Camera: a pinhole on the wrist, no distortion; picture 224 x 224 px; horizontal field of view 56.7 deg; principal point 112.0 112.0 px. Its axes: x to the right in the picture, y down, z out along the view. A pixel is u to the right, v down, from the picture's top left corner.
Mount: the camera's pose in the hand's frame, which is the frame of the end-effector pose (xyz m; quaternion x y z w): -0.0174 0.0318 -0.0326 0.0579 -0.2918 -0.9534 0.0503
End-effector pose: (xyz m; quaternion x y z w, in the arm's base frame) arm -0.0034 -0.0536 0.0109 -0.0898 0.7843 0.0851 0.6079
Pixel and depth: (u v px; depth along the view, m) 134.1 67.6 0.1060
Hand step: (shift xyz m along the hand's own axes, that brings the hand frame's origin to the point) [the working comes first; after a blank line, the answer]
In the camera's frame: 0.0113 -0.0227 0.1060

-0.0448 0.1074 0.0410
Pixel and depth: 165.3 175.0 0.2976
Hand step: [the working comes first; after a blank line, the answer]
In the camera's frame: 0.0764 0.0903 0.2976

-0.1289 0.1113 0.2569
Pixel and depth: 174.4 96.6 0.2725
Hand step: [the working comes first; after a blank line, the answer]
In the camera's frame: 0.0819 -0.0202 0.2725

-0.1377 0.1879 0.1737
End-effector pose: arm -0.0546 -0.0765 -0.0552 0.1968 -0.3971 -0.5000 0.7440
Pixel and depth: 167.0 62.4 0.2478
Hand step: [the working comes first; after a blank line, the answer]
In the camera's frame: 0.0657 -0.0592 0.2478

-0.1206 0.2085 0.1327
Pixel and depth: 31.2 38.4 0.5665
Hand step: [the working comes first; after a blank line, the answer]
In the camera's frame: -0.2205 -0.2009 0.5665

0.1089 0.5379 0.3386
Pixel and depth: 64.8 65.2 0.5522
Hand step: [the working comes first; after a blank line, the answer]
In the camera's frame: -0.1256 -0.1245 0.5522

0.0218 0.4548 0.3620
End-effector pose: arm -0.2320 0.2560 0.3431 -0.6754 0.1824 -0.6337 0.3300
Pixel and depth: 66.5 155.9 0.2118
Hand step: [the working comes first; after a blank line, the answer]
In the camera's frame: -0.0464 0.0448 0.2118

0.0017 0.1175 0.1707
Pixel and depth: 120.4 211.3 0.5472
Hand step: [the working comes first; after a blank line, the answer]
In the camera's frame: 0.0221 0.2618 0.5472

-0.0995 0.1143 0.5631
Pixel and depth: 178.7 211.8 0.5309
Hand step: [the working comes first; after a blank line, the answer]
In the camera's frame: 0.1706 0.2553 0.5309

-0.2443 0.0915 0.5340
